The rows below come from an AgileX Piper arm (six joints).
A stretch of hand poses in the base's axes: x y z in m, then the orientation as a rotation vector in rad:
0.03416, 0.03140, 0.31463, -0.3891, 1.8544, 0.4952
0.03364, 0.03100, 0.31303, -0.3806, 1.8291, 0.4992
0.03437, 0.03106, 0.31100, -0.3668, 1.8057, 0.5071
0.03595, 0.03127, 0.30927, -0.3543, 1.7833, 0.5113
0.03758, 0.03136, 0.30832, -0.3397, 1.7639, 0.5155
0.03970, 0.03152, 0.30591, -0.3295, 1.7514, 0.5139
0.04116, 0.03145, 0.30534, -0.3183, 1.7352, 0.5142
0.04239, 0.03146, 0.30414, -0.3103, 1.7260, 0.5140
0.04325, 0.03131, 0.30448, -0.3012, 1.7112, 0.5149
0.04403, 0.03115, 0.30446, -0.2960, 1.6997, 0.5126
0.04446, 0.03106, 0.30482, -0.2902, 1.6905, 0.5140
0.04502, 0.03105, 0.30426, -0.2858, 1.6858, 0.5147
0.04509, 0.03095, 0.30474, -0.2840, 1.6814, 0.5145
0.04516, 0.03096, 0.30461, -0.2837, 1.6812, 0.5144
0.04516, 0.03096, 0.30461, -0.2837, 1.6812, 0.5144
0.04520, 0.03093, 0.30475, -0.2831, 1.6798, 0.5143
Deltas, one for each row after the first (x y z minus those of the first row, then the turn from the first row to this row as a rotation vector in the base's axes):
-0.00052, -0.00040, -0.00160, 0.0138, -0.0222, -0.0035
0.00021, -0.00034, -0.00363, 0.0323, -0.0410, -0.0087
0.00179, -0.00013, -0.00536, 0.0475, -0.0599, -0.0149
0.00342, -0.00004, -0.00631, 0.0631, -0.0758, -0.0226
0.00554, 0.00012, -0.00872, 0.0707, -0.0870, -0.0304
0.00700, 0.00005, -0.00929, 0.0812, -0.1012, -0.0378
0.00823, 0.00006, -0.01049, 0.0877, -0.1091, -0.0434
0.00909, -0.00009, -0.01015, 0.0972, -0.1219, -0.0490
0.00987, -0.00025, -0.01017, 0.1017, -0.1329, -0.0537
0.01030, -0.00034, -0.00981, 0.1082, -0.1406, -0.0569
0.01086, -0.00035, -0.01037, 0.1123, -0.1443, -0.0596
0.01093, -0.00045, -0.00989, 0.1143, -0.1483, -0.0609
0.01100, -0.00044, -0.01002, 0.1145, -0.1485, -0.0611
0.01100, -0.00044, -0.01002, 0.1145, -0.1485, -0.0611
0.01104, -0.00047, -0.00988, 0.1151, -0.1498, -0.0616

